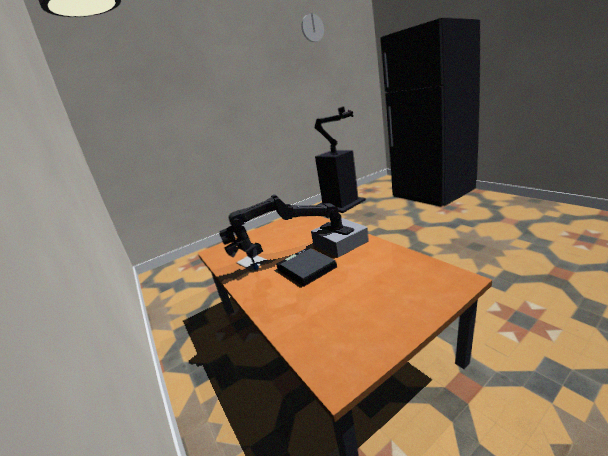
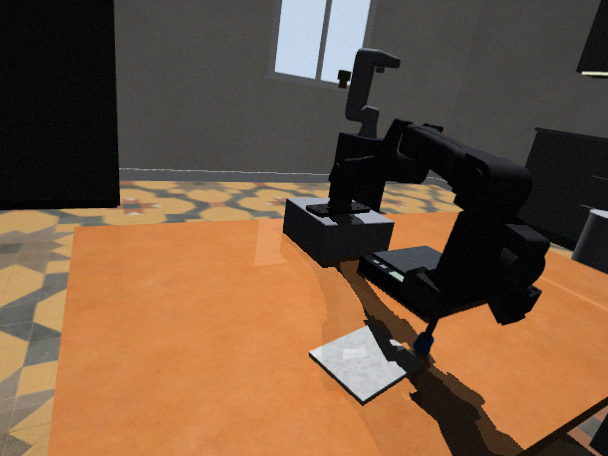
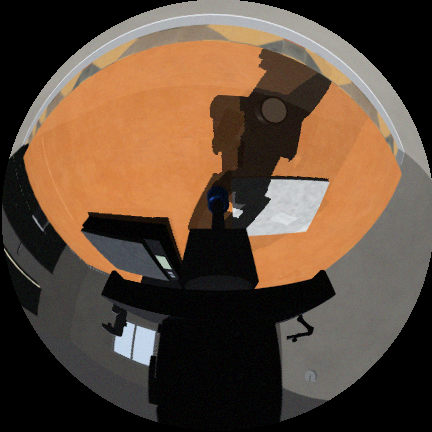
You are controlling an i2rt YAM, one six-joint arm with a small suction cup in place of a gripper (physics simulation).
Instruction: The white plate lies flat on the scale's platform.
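Frame: origin at the arm's base, x left, y back, z up, level; centimetres.
Seen in the pictures: hand, tool point: [image 1: 256, 268] [image 2: 421, 348] [image 3: 217, 195]; arm's base, link origin: [image 1: 337, 229] [image 2: 338, 210].
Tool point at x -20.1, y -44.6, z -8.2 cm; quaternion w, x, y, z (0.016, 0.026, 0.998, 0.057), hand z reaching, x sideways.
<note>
Pixels of each thing's top centre, then the offset from my tool point to it. Level surfaces: height alone.
- white plate, top centre: [image 3: 279, 211] [image 2: 367, 356] [image 1: 251, 261] dx -9.7, dy +3.5, dz -0.3 cm
- black scale, top centre: [image 2: 426, 266] [image 3: 129, 261] [image 1: 305, 261] dx +23.0, dy +15.6, dz +3.6 cm
- orange table, surface height: dz -0.9 cm
The white plate [image 1: 245, 262] [image 2: 356, 367] [image 3: 299, 202] is a thin square that lies flat on the table, partly in the arm's shadow. It is apart from the scale. The black scale [image 1: 309, 265] [image 2: 414, 259] [image 3: 125, 254] stands beside the arm's base block, and no plate lies on its platform. My gripper [image 1: 255, 267] [image 2: 423, 345] [image 3: 218, 200], a small blue suction cup, is open and holds nothing. It is beside the plate's corner nearest the scale, low over the table. Whether it touches the table or the plate's edge cannot be told.
The grey base block [image 1: 345, 243] [image 2: 350, 237] carries my arm on the orange table [image 1: 380, 310] [image 2: 165, 310]. A second black arm [image 1: 327, 134] [image 2: 361, 90] stands on a dark pedestal [image 1: 337, 177] behind the table. A black fridge [image 1: 435, 115] is farther back.
</note>
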